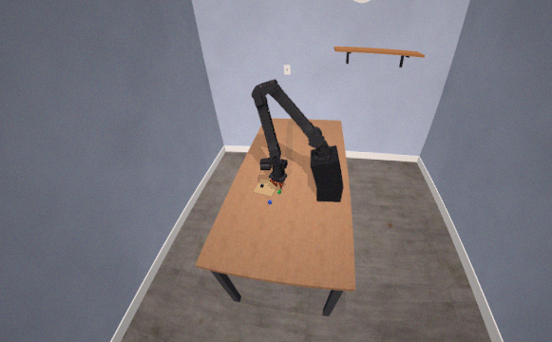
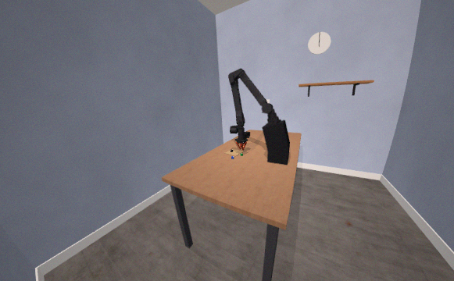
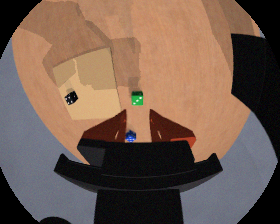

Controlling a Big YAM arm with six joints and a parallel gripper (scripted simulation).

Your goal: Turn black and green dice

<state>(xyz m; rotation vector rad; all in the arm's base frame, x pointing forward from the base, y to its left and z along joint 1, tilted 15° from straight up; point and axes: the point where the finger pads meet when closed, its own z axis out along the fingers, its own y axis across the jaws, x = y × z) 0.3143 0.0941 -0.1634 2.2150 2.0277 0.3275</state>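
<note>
Right now my hand is 60 mm above the green die. From my hand the other things lie so: black die 140 mm ahead, 20 mm to the right, 50 mm below; then blue die 30 mm ahead, 100 mm to the left, 60 mm below; then tan mat 110 mm ahead, 20 mm to the right, 60 mm below.
</note>
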